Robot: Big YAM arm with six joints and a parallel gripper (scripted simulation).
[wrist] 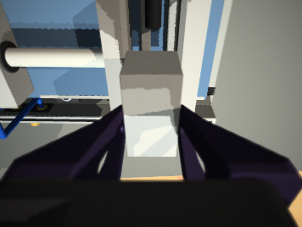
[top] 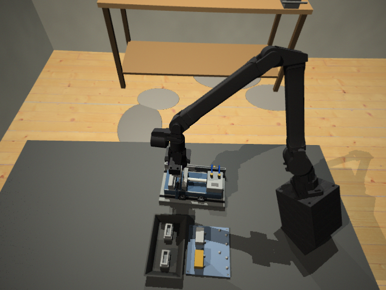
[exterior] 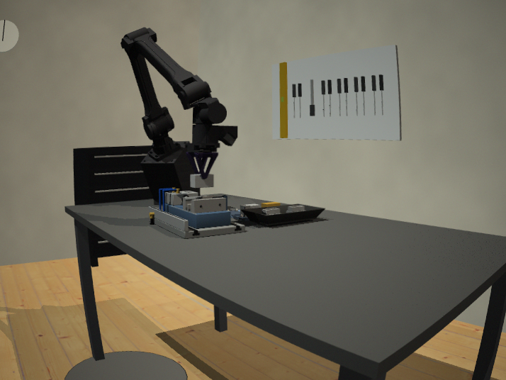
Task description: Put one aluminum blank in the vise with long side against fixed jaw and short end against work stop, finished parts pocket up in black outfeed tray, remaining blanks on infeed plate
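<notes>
The gray aluminum blank is 20 mm below my hand. Also, from my hand: moving jaw 80 mm below, 30 mm behind, 10 mm to the left; then fixed jaw 80 mm below, 30 mm ahead; then work stop rod 70 mm below, 50 mm to the left, 10 mm ahead.
</notes>
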